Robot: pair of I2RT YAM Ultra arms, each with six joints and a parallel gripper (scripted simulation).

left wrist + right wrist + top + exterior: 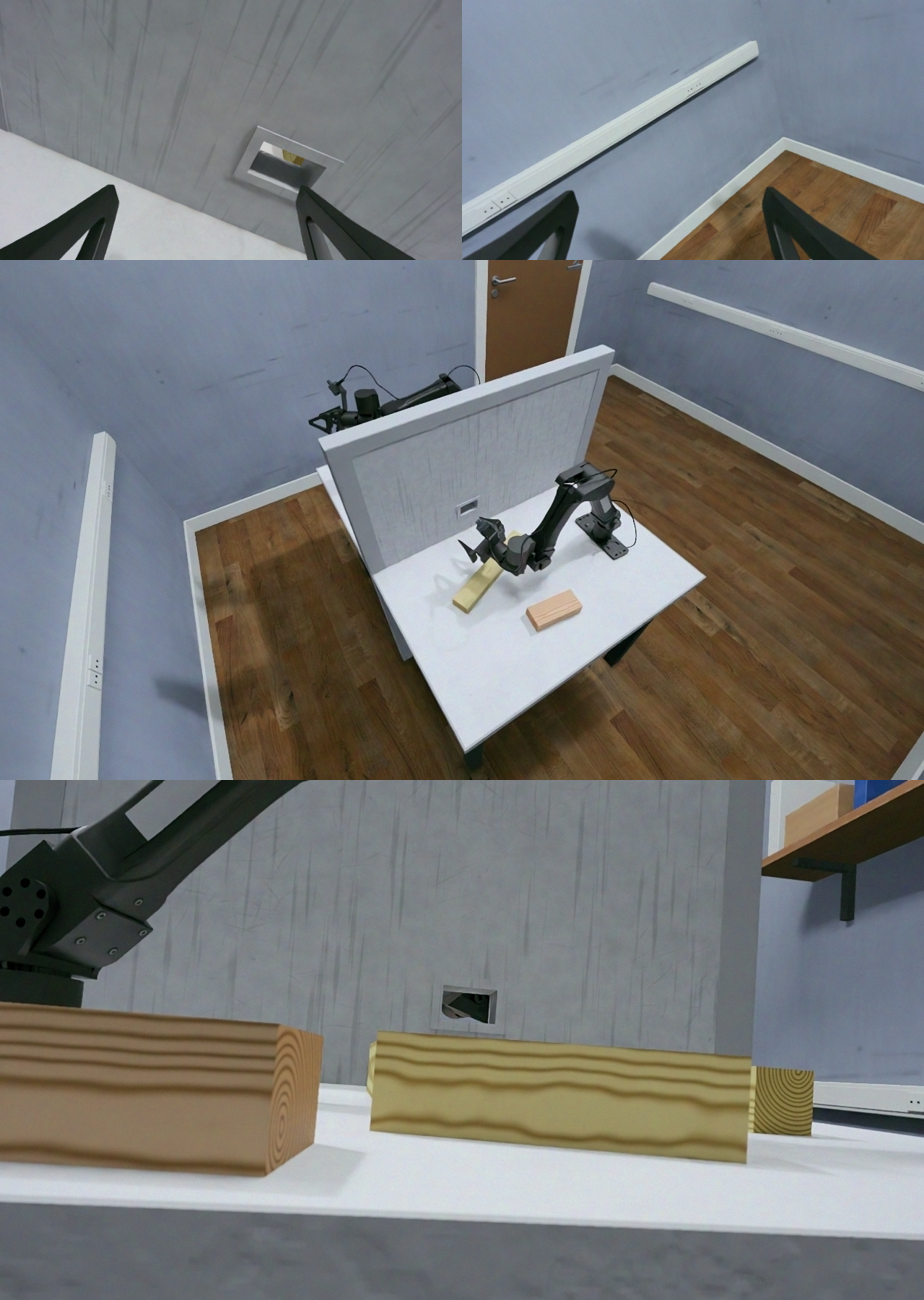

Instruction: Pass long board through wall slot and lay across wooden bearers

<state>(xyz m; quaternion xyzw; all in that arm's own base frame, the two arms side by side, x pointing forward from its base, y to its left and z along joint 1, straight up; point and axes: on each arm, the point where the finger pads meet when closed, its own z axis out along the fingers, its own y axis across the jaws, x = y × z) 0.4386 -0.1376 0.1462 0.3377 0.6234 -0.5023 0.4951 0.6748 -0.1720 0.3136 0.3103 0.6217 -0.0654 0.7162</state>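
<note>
The long pale board is 30 mm behind my left hand, 80 mm to the left of it and 130 mm below it. The rest, counted from my left hand: brown offcut (90 mm behind, 300 mm to the left, 130 mm below); pale wooden bearer (100 mm ahead, 370 mm to the right, 120 mm below).
</note>
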